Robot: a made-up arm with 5 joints.
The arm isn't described. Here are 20 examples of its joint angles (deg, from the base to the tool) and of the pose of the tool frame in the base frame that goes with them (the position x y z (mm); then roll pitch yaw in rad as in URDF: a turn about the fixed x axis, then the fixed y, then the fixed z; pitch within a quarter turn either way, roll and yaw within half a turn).
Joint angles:
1: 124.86 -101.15 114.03 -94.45 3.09
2: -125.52 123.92 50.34 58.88 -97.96
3: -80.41 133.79 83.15 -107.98 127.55
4: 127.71 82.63 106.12 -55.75 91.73
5: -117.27 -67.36 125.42 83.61 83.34
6: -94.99 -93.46 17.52 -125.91 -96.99
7: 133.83 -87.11 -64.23 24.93 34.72
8: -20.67 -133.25 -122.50 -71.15 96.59
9: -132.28 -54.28 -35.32 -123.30 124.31
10: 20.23 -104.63 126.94 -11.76 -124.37
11: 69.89 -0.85 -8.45 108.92 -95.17
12: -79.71 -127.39 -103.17 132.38 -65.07
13: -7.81 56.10 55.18 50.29 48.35
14: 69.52 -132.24 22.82 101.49 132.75
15: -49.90 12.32 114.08 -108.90 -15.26
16: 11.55 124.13 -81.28 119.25 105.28
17: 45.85 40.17 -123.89 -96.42 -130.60
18: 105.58 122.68 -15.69 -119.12 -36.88
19: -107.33 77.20 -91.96 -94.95 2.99
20: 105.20 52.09 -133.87 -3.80 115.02
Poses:
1: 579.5 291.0 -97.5 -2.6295 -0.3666 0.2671
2: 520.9 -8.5 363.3 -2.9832 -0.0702 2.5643
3: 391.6 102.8 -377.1 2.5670 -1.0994 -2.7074
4: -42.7 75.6 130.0 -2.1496 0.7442 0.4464
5: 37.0 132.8 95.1 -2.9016 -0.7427 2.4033
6: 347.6 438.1 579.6 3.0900 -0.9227 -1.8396
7: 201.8 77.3 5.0 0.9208 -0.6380 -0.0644
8: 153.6 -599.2 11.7 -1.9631 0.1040 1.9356
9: -229.7 408.3 192.5 3.0965 0.6267 -0.7511
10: 320.8 154.6 -49.8 1.4171 0.6232 -0.4859
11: -101.6 293.3 -144.9 1.0815 0.1003 0.2165
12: 672.2 -67.2 478.0 -2.5975 0.9285 0.6427
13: 376.8 -2.8 -21.9 1.5485 0.6916 0.6985
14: 237.5 137.1 -378.5 -2.6799 -0.0546 -0.8934
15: -83.0 -331.1 172.7 1.9642 -0.2583 -2.3952
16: 280.2 222.9 17.6 -1.4802 -0.1450 0.1786
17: 335.2 565.4 170.5 -1.9807 -0.2700 -2.8145
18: 623.1 -377.4 40.7 -0.5524 -0.6166 -0.7697
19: 642.7 -108.7 -165.7 2.8227 0.2351 -0.1118
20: 497.5 186.8 75.7 -2.9074 0.2966 -2.4767
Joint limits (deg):
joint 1: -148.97..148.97
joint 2: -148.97..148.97
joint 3: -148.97..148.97
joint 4: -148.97..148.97
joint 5: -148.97..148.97
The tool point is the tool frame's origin. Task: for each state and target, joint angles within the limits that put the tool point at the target. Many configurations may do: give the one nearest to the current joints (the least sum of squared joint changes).
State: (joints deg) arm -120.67 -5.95 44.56 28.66 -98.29
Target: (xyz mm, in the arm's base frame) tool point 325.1 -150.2 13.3
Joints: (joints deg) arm -125.53 -22.23 45.53 29.15 -88.79
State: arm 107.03 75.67 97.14 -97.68 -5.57
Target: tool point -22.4 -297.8 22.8
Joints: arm 122.51 74.46 46.99 -111.74 -27.43
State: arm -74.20 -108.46 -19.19 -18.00 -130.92
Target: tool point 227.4 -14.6 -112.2
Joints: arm -114.06 -69.73 -32.04 5.56 -130.85
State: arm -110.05 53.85 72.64 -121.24 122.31
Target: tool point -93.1 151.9 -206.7
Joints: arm -96.44 66.27 55.41 -107.08 112.07
